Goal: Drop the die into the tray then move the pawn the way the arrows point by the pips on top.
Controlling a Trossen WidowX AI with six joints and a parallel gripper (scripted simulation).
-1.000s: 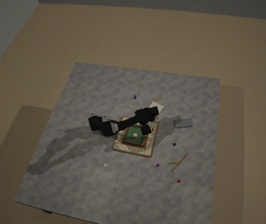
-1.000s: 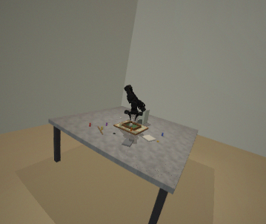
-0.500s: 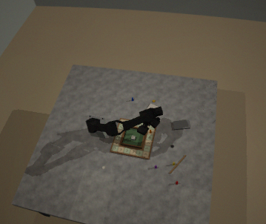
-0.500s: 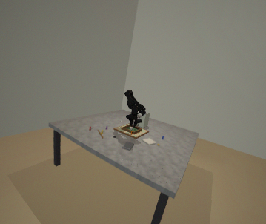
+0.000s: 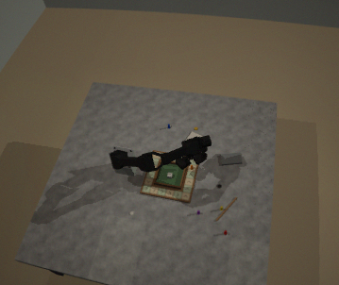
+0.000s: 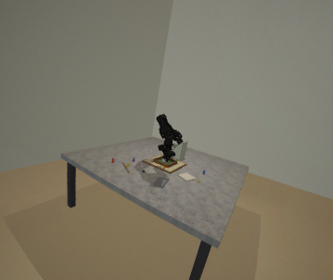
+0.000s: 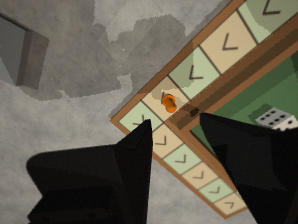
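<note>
My gripper tip is now 50 mm above the orange pawn. Also, from my gripper tip: tray (110 mm behind, 70 mm to the right, 70 mm below); then black disc (180 mm ahead, 70 mm to the right, 70 mm below); then white die (110 mm behind, 80 mm to the right, 50 mm below).
</note>
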